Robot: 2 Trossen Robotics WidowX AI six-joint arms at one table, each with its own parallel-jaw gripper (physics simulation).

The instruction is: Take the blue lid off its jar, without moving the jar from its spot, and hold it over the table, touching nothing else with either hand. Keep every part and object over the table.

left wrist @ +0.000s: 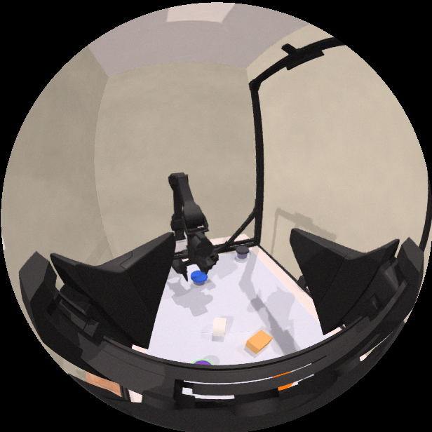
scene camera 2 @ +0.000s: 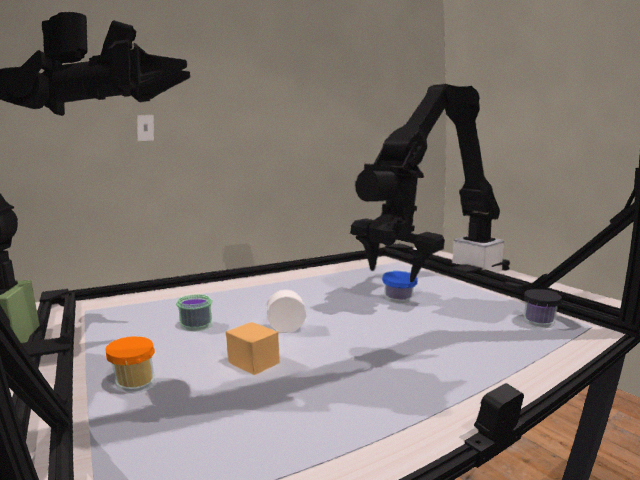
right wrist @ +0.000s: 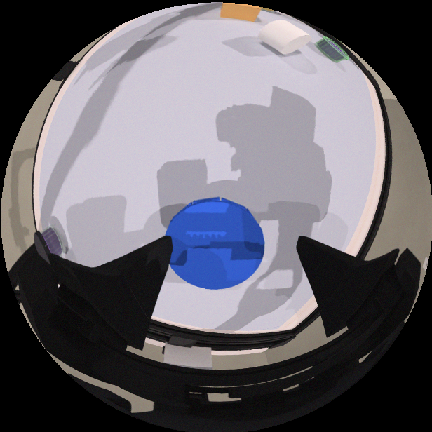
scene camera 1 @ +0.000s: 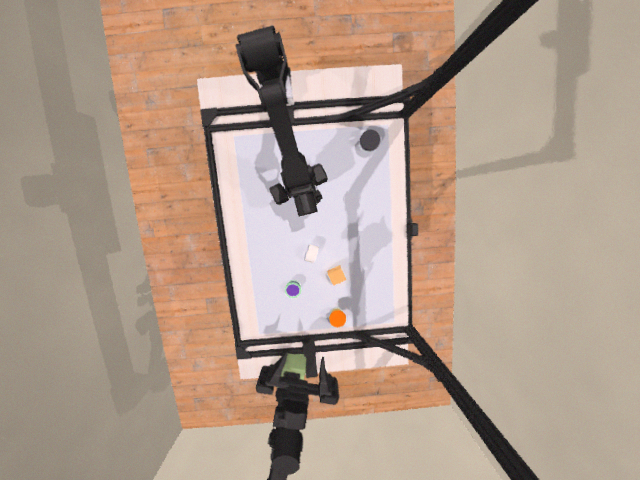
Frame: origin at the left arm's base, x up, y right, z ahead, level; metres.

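Where they show: left gripper, fingertip midpoint: (scene camera 2: 188,69) (scene camera 1: 305,354); right gripper, fingertip midpoint: (scene camera 2: 391,276); right arm's base at its link origin: (scene camera 2: 479,239).
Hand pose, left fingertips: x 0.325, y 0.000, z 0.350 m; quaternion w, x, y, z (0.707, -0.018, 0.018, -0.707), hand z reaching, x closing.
Note:
Each offset is from my left fingertips to the top centre of the thing.
The blue lid {dx -0.376, dy -0.106, dz +0.395 m} (scene camera 2: 399,280) (left wrist: 198,276) (right wrist: 215,245) sits on its upright jar {dx -0.378, dy -0.108, dz +0.395 m} (scene camera 2: 398,292) with purplish contents, on the mat. In scene camera 1 the right arm hides both. My right gripper (scene camera 2: 392,274) (right wrist: 238,243) is open, pointing down close above the lid, fingertips near rim height. In the right wrist view the lid lies between the fingers, nearer the picture's left finger; I cannot tell whether that finger touches it. My left gripper (scene camera 1: 306,357) (scene camera 2: 188,69) (left wrist: 234,237) is open and empty, high up at the opposite end of the table.
A black-lidded jar (scene camera 1: 369,140) (scene camera 2: 541,307) stands near the right arm's base. Farther off are a white cylinder {dx -0.363, dy -0.018, dz +0.147 m} (scene camera 1: 311,253) (scene camera 2: 286,311), an orange cube {dx -0.378, dy +0.096, dz +0.079 m} (scene camera 1: 336,275) (scene camera 2: 252,348), a green-rimmed jar {dx -0.377, dy -0.061, dz -0.009 m} (scene camera 1: 293,289) (scene camera 2: 194,312) and an orange-lidded jar {dx -0.371, dy +0.136, dz -0.089 m} (scene camera 1: 337,318) (scene camera 2: 130,361). Black rails edge the table.

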